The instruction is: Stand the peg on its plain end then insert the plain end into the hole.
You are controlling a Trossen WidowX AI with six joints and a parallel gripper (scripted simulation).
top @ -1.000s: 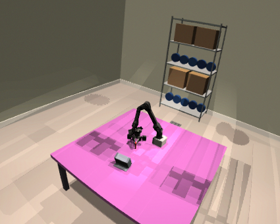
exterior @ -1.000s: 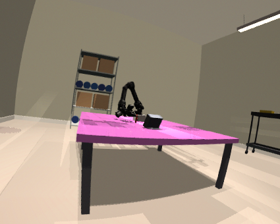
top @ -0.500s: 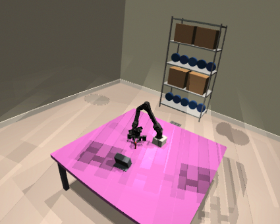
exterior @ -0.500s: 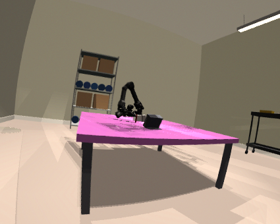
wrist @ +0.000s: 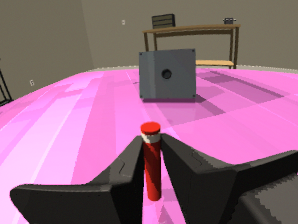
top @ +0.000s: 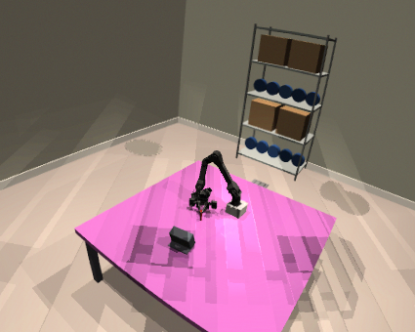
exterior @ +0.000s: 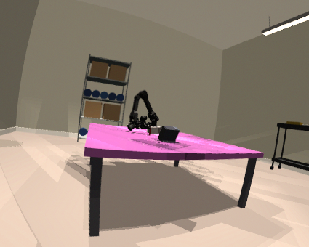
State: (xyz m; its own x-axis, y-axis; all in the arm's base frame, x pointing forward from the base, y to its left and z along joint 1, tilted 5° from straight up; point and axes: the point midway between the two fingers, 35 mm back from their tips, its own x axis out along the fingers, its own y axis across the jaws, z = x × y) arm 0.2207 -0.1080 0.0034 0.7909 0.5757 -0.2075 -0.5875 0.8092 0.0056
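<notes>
The red peg is 1 cm below my gripper tip. Round my gripper tip: dark panel block: 24 cm ahead, 9 cm to the left, 2 cm below.
</notes>
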